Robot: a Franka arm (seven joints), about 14 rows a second.
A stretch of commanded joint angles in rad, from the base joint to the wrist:
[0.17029, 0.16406, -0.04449, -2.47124, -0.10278, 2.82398, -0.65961]
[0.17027, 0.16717, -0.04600, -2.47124, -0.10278, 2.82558, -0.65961]
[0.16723, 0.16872, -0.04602, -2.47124, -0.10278, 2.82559, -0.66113]
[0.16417, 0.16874, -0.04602, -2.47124, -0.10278, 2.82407, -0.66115]
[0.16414, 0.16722, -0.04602, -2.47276, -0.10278, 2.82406, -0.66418]
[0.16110, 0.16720, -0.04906, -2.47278, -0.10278, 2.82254, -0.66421]
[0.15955, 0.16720, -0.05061, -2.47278, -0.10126, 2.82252, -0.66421]
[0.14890, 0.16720, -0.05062, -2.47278, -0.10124, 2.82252, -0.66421]
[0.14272, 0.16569, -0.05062, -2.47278, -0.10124, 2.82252, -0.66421]
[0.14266, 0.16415, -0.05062, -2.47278, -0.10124, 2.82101, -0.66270]
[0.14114, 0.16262, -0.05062, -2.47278, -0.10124, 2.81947, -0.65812]
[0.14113, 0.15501, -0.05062, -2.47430, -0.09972, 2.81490, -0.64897]
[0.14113, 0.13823, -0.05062, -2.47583, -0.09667, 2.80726, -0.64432]
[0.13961, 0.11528, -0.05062, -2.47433, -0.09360, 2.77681, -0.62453]
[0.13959, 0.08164, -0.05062, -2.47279, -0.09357, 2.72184, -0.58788]
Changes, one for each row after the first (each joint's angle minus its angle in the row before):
[-0.00002, 0.00311, -0.00151, 0.00000, 0.00000, 0.00160, 0.00000]
[-0.00304, 0.00155, -0.00002, 0.00000, 0.00000, 0.00001, -0.00152]
[-0.00306, 0.00002, 0.00000, 0.00000, 0.00000, -0.00152, -0.00002]
[-0.00003, -0.00152, 0.00000, -0.00152, 0.00000, -0.00001, -0.00303]
[-0.00304, -0.00002, -0.00304, -0.00002, 0.00000, -0.00152, -0.00003]
[-0.00155, 0.00000, -0.00155, 0.00000, 0.00152, -0.00002, 0.00000]
[-0.01065, 0.00000, -0.00001, 0.00000, 0.00002, 0.00000, 0.00000]
[-0.00618, -0.00151, 0.00000, 0.00000, 0.00000, 0.00000, 0.00000]
[-0.00006, -0.00154, 0.00000, 0.00000, 0.00000, -0.00151, 0.00151]
[-0.00152, -0.00153, 0.00000, 0.00000, 0.00000, -0.00154, 0.00458]
[-0.00001, -0.00761, 0.00000, -0.00152, 0.00152, -0.00457, 0.00915]
[0.00000, -0.01678, 0.00000, -0.00153, 0.00305, -0.00764, 0.00465]
[-0.00152, -0.02295, 0.00000, 0.00150, 0.00307, -0.03045, 0.01979]
[-0.00002, -0.03364, 0.00000, 0.00154, 0.00003, -0.05497, 0.03665]

